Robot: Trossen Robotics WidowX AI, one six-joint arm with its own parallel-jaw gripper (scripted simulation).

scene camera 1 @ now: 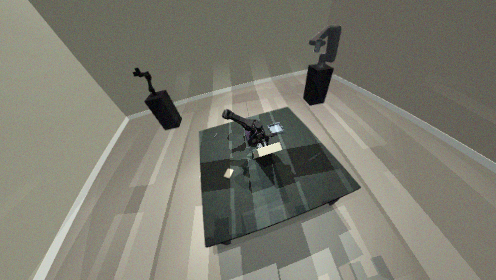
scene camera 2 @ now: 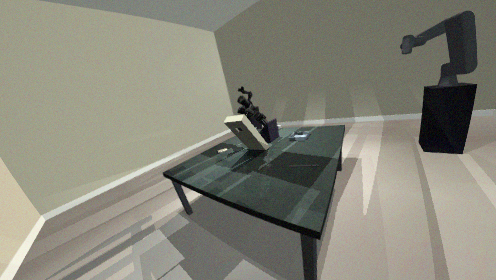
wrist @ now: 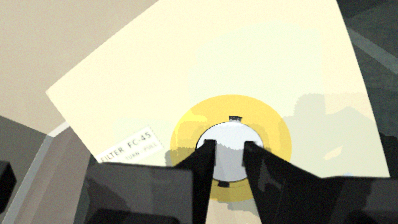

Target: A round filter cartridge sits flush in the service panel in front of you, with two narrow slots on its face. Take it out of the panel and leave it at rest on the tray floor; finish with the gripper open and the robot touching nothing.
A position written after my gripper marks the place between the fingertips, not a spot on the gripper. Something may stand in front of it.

I see my gripper (wrist: 228,146), a round filter cartridge (wrist: 230,136) and a cream service panel (wrist: 145,96).
Scene camera 1 misses the round filter cartridge, which is hidden by the cream service panel. Scene camera 2 misses the round filter cartridge, which is hidden by the cream service panel.
